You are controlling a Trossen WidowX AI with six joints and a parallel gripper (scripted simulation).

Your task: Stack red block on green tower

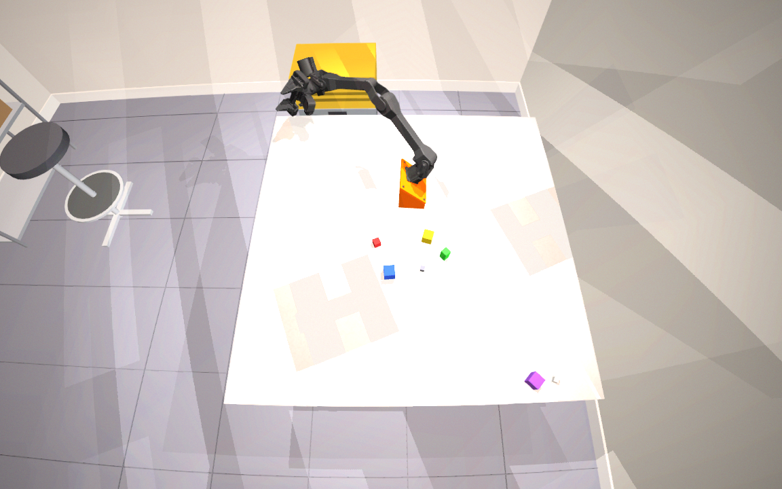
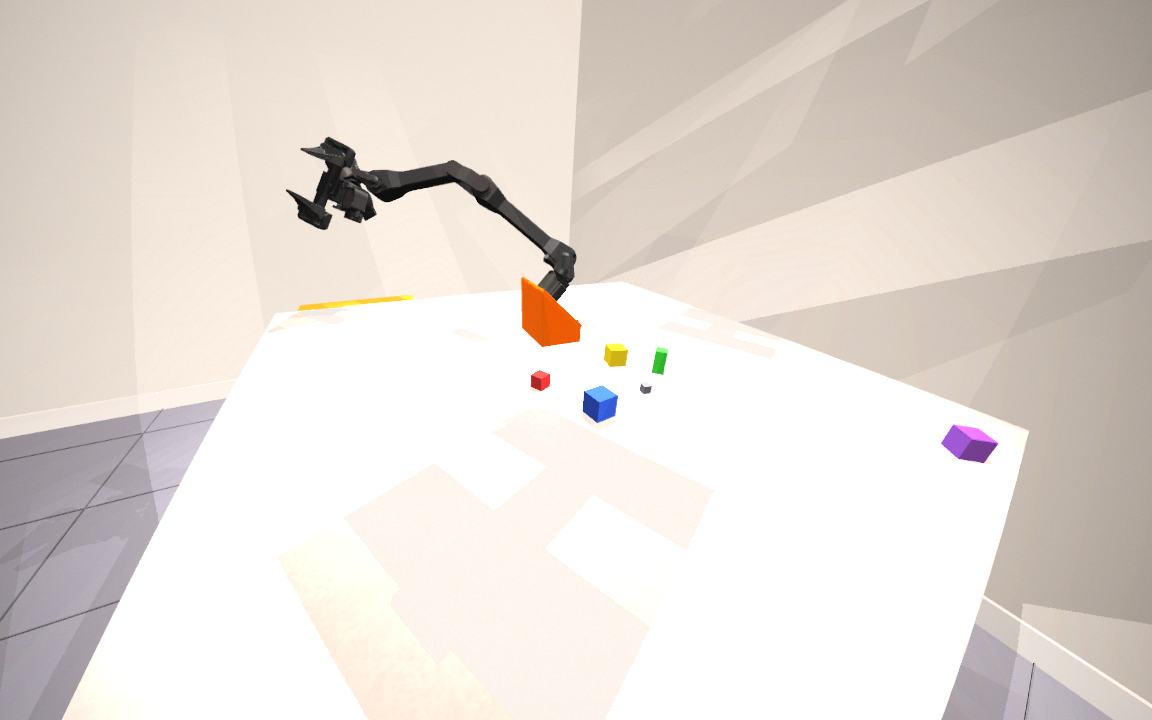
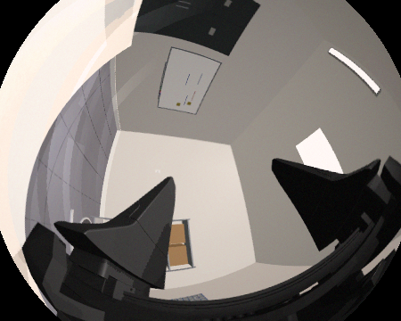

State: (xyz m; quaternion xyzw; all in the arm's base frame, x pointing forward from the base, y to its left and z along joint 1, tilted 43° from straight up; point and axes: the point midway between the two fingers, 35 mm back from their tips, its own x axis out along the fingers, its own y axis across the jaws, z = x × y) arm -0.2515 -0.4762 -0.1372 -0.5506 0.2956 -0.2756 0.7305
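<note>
Now: the red block 430 mm ahead of my gripper tip, 300 mm to the left of it and 350 mm below it. Round my gripper tip: blue cube: 560 mm ahead, 340 mm to the left, 350 mm below; then yellow cube: 430 mm ahead, 500 mm to the left, 350 mm below; then tiny grey cube: 560 mm ahead, 460 mm to the left, 360 mm below.
</note>
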